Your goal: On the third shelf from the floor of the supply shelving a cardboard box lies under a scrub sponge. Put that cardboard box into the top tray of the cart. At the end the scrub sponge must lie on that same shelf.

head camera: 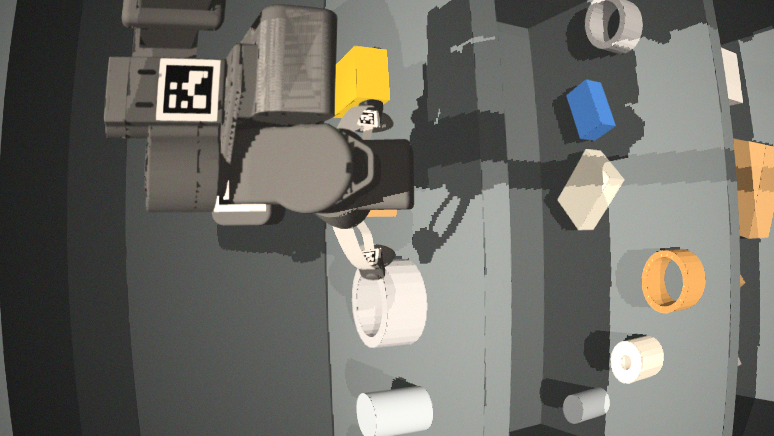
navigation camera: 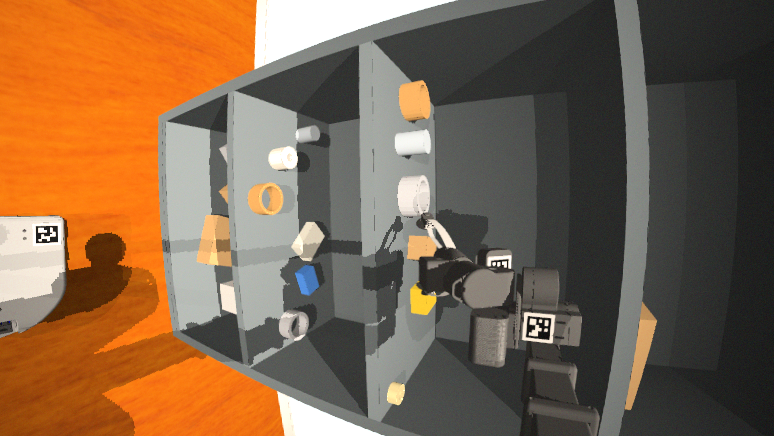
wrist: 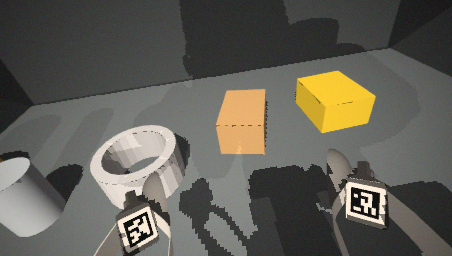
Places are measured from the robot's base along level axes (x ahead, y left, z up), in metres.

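Where they show: gripper, fingertip midpoint: [navigation camera: 424, 253].
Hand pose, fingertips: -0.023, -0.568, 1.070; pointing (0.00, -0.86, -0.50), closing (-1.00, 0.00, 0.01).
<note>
After its pixels a point has its place, as x, y, z.
The tan cardboard box [head camera: 382, 213] @[-0.001, -0.685, 1.009] [navigation camera: 419, 247] @[-0.026, -0.679, 1.022] [wrist: 242, 120] lies on the third shelf [head camera: 454, 335] @[0.124, -0.549, 0.991] [navigation camera: 385, 167] @[0.157, -0.543, 0.991] of the supply shelving, with nothing on top. In the head view the wrist hides most of it. The yellow scrub sponge [head camera: 373, 75] @[-0.173, -0.706, 1.012] [navigation camera: 422, 300] @[-0.171, -0.705, 1.024] [wrist: 335, 100] lies beside it on the same shelf, apart from it. My gripper [head camera: 373, 189] @[-0.023, -0.568, 1.070] [navigation camera: 427, 257] @[-0.023, -0.568, 1.070] [wrist: 244, 179] @[-0.023, -0.568, 1.070] is open and empty over this shelf. In the wrist view the box shows ahead, between the two fingertips. The cart does not show.
A white ring [head camera: 406, 303] @[0.096, -0.608, 1.016] [navigation camera: 412, 194] @[0.103, -0.608, 1.028] [wrist: 137, 150] stands by one fingertip; contact is unclear. Beyond it is a white cylinder [head camera: 398, 411] @[0.215, -0.592, 1.033] [navigation camera: 412, 142] @[0.219, -0.590, 1.034] [wrist: 30, 200]. The second shelf holds a blue block [head camera: 590, 111] @[-0.180, -0.765, 0.573] [navigation camera: 307, 280] @[-0.182, -0.763, 0.573] and a cream block [head camera: 587, 192] @[-0.038, -0.780, 0.574] [navigation camera: 308, 241] @[-0.041, -0.770, 0.574]. An upright board [navigation camera: 631, 189] @[0.097, -0.495, 1.423] lies above the arm.
</note>
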